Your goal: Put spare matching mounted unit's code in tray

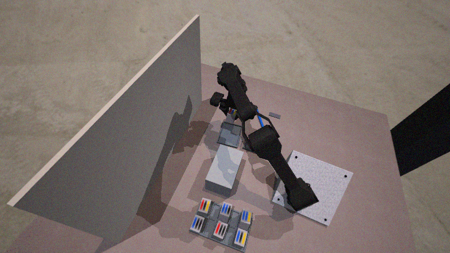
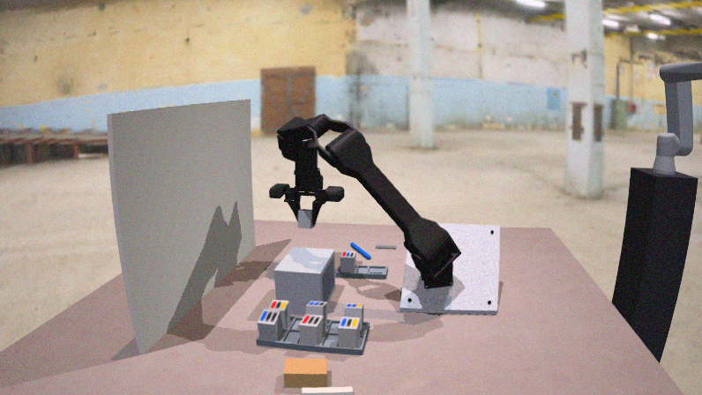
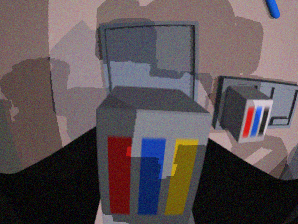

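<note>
Right now my gripper tip is 11 cm above the grey tray, 1 cm to the right of it and 1 cm past it. Also, from my gripper tip: grey spare block 3 cm above; grey mounted unit 22 cm to the left, 7 cm below, 3 cm behind; small grey bar 20 cm behind, 19 cm to the right, 12 cm below.
</note>
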